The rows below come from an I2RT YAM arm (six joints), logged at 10 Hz.
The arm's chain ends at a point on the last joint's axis. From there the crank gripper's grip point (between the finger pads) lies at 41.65 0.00 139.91 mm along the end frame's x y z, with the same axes.
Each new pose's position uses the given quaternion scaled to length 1; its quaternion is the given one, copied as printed.
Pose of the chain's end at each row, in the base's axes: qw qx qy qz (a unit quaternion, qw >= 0); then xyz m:
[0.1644 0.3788 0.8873 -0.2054 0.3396 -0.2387 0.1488]
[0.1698 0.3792 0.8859 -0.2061 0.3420 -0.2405 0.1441]
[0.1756 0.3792 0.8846 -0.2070 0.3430 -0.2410 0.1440]
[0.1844 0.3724 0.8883 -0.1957 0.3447 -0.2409 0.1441]
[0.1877 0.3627 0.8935 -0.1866 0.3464 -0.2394 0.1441]
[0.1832 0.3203 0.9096 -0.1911 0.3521 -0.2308 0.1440]
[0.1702 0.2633 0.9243 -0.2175 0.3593 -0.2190 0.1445]
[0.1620 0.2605 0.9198 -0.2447 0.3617 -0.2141 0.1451]
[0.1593 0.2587 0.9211 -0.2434 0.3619 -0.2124 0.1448]
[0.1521 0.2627 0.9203 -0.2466 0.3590 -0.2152 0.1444]
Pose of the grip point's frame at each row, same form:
[0.1644 0.3788 0.8873 -0.2054 0.3312 -0.2819 0.0096]
[0.1698 0.3792 0.8859 -0.2061 0.3350 -0.2845 0.0051]
[0.1756 0.3792 0.8846 -0.2070 0.3374 -0.2860 0.0052]
[0.1844 0.3724 0.8883 -0.1957 0.3429 -0.2842 0.0047]
[0.1877 0.3627 0.8935 -0.1866 0.3466 -0.2810 0.0042]
[0.1832 0.3203 0.9096 -0.1911 0.3513 -0.2745 0.0047]
[0.1702 0.2633 0.9243 -0.2175 0.3538 -0.2706 0.0081]
[0.1620 0.2605 0.9198 -0.2447 0.3517 -0.2722 0.0116]
[0.1593 0.2587 0.9211 -0.2434 0.3514 -0.2700 0.0111]
[0.1521 0.2627 0.9203 -0.2466 0.3461 -0.2729 0.0109]

